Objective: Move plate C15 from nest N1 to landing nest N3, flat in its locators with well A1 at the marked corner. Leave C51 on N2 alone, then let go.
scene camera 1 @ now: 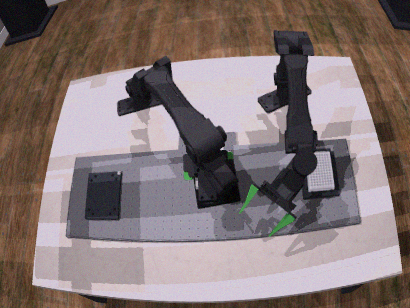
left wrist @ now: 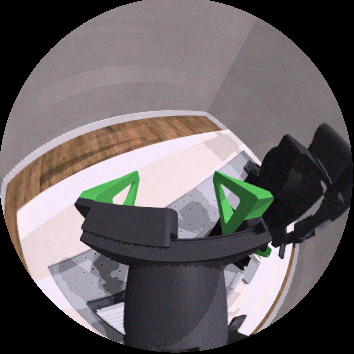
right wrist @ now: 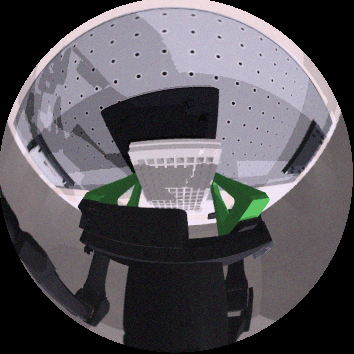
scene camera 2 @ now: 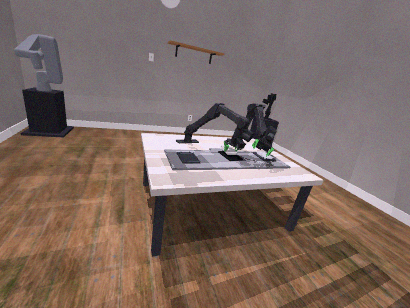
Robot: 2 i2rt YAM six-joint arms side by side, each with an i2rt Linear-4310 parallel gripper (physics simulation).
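Observation:
A white well plate [right wrist: 175, 172] is between the green fingers of my right gripper [scene camera 1: 209, 166] [scene camera 2: 231, 149] [right wrist: 175, 174], which is shut on it. It is above the black middle nest [scene camera 1: 202, 201] [scene camera 2: 231, 156] [right wrist: 165, 112]; how far above is hard to tell. Another white plate [scene camera 1: 320, 171] [left wrist: 111, 315] [right wrist: 45, 162] sits in the black nest [scene camera 1: 321, 194] at the right in scene camera 1. The left nest [scene camera 1: 104, 196] [scene camera 2: 189, 157] [right wrist: 302, 150] holds no plate. My left gripper [scene camera 1: 255, 225] [scene camera 2: 263, 150] [left wrist: 175, 174] is open and empty, between the middle and right nests. Labels and well A1 are unreadable.
The nests stand on a grey perforated board [scene camera 1: 155, 220] [scene camera 2: 210, 165] on a white table [scene camera 1: 200, 265] [scene camera 2: 225, 183]. The right arm [scene camera 1: 187, 117] hides much of the middle nest in scene camera 1. The left arm [scene camera 1: 297, 110] reaches close beside the right nest.

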